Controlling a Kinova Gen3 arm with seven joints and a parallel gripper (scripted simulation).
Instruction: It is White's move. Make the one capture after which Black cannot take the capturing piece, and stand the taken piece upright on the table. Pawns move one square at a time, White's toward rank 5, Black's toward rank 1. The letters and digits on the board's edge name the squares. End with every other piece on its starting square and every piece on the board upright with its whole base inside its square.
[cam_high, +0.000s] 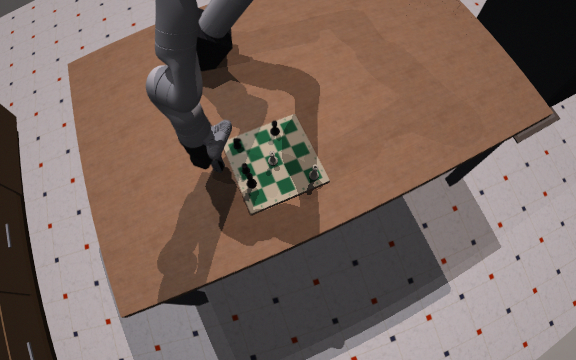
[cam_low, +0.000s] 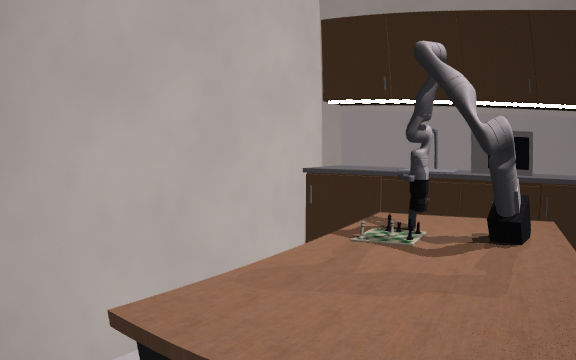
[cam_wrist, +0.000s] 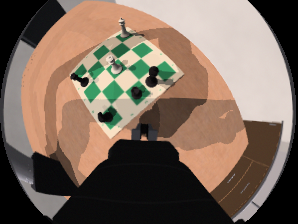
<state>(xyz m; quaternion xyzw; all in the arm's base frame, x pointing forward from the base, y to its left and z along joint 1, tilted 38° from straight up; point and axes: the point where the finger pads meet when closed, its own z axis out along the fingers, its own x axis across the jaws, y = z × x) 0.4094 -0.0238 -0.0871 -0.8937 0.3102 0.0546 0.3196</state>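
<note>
My hand is 2 cm short of the cream chessboard, 14 cm to the right of it and 2 cm above it.
</note>
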